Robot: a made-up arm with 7 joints.
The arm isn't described. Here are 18 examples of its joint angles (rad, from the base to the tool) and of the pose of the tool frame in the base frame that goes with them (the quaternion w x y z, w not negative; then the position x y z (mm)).
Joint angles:
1: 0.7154 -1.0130 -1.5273 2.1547 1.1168 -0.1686 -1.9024
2: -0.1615 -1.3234 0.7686 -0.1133 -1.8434 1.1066 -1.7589
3: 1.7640 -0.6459 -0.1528 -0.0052 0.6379 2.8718 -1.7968
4: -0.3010 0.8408 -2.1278 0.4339 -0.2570 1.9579 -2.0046
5: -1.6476 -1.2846 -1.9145 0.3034 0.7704 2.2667 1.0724
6: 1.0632 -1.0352 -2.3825 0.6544 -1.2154 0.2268 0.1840
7: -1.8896 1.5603 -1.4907 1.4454 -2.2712 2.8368 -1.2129
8: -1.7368 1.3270 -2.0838 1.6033 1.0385 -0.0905 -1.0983
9: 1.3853 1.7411 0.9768 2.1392 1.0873 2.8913 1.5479
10: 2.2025 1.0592 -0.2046 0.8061 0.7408 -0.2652 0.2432
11: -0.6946 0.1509 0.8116 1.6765 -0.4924 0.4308 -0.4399
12: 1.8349 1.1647 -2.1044 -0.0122 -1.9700 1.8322 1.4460
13: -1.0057 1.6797 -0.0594 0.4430 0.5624 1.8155 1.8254
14: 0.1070 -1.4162 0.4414 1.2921 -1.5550 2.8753 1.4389
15: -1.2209 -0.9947 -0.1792 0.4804 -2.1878 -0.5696 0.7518
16: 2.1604 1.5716 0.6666 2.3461 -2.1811 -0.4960 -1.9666
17: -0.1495 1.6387 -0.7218 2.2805 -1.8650 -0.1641 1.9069
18: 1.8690 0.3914 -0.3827 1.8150 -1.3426 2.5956 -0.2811
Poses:
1: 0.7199 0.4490 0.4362 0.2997 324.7 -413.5 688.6
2: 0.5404 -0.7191 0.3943 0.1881 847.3 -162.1 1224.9
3: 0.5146 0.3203 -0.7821 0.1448 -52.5 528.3 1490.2
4: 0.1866 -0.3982 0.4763 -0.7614 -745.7 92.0 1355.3
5: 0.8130 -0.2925 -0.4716 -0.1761 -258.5 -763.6 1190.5
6: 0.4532 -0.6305 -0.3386 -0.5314 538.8 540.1 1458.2
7: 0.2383 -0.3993 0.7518 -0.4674 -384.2 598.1 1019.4
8: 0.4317 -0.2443 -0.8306 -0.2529 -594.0 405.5 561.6
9: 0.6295 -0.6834 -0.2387 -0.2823 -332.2 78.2 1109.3
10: 0.0705 -0.4303 -0.2961 -0.8498 312.5 -170.5 1624.1
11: 0.9325 -0.0666 0.3044 0.1826 645.3 67.7 1228.6
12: 0.7112 0.0282 -0.6959 -0.0956 164.3 -714.2 1370.1
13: 0.0543 0.1880 -0.2240 0.9547 -597.5 698.4 982.5
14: 0.3197 0.7970 0.1522 0.4894 659.1 374.0 482.8
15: 0.1067 -0.5434 0.0572 -0.8307 342.8 -818.9 1182.3
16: 0.6980 -0.6987 -0.0216 0.1557 -353.1 -153.5 1206.1
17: 0.2092 0.1569 -0.6596 -0.7047 -137.6 -329.7 1299.9
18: 0.0718 0.0030 0.5900 -0.8042 -4.4 448.3 1350.6
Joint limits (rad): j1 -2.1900..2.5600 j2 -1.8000..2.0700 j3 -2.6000..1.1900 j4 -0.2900..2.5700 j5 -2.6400..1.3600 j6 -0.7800..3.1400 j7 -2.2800..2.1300
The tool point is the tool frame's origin. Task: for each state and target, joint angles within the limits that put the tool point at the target. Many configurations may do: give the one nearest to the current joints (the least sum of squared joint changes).
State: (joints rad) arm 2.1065 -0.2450 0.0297 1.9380 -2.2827 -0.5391 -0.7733
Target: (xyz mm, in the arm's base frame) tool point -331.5 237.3 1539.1
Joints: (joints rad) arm 2.1985 0.4797 0.1084 1.5455 -2.2753 -0.6295 -0.7693
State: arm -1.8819 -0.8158 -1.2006 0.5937 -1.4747 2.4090 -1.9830
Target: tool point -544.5 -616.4 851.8
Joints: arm -1.7705 -0.9837 -1.0669 1.2051 -1.5694 2.5836 -1.9204
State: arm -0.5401 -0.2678 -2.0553 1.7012 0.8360 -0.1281 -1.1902
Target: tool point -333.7 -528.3 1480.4
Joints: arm -0.9067 -0.4197 -1.7132 0.8812 0.8551 0.0761 -1.0582
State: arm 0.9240 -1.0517 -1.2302 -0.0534 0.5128 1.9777 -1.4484
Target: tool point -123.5 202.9 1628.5
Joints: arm 1.1867 -0.3046 -1.1991 -0.2900 0.3518 2.3312 -1.3504
